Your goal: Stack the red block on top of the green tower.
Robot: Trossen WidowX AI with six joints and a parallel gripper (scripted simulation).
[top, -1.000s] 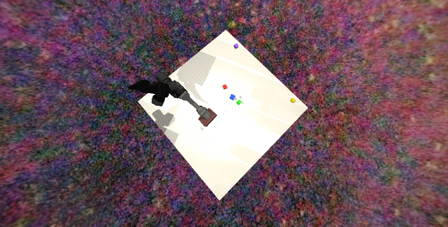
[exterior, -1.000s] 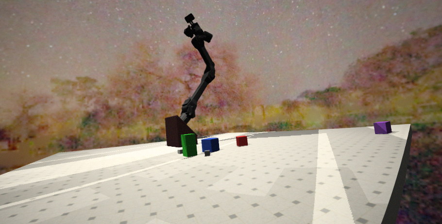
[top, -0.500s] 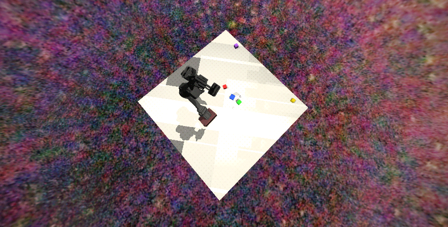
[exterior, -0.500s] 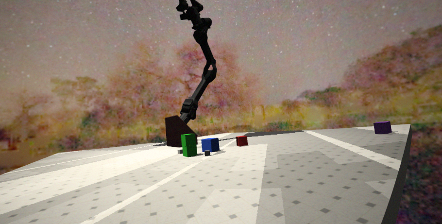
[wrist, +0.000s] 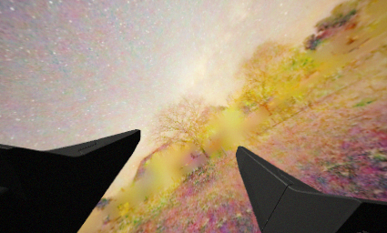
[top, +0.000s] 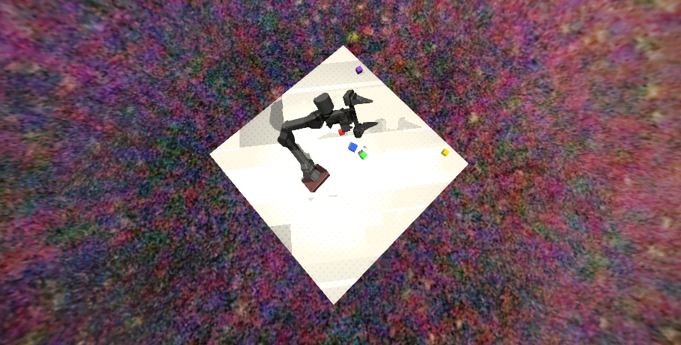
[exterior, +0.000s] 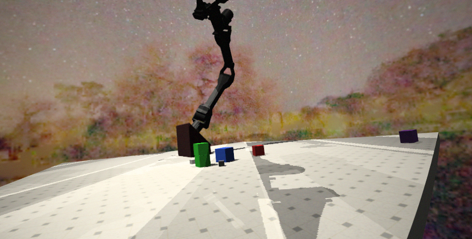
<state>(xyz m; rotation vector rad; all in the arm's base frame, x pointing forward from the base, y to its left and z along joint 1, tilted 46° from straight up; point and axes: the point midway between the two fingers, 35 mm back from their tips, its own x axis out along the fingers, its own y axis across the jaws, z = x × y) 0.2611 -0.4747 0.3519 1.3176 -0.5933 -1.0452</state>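
My gripper tip is now 30 mm short of the red block, 170 mm to the right of it and 670 mm above it. From my gripper tip the other things lie so: blue block (10 mm behind, 40 mm to the left, 670 mm below); yellow block (370 mm ahead, 500 mm to the right, 680 mm below); small dark cube (50 mm ahead, 30 mm to the right, 680 mm below).
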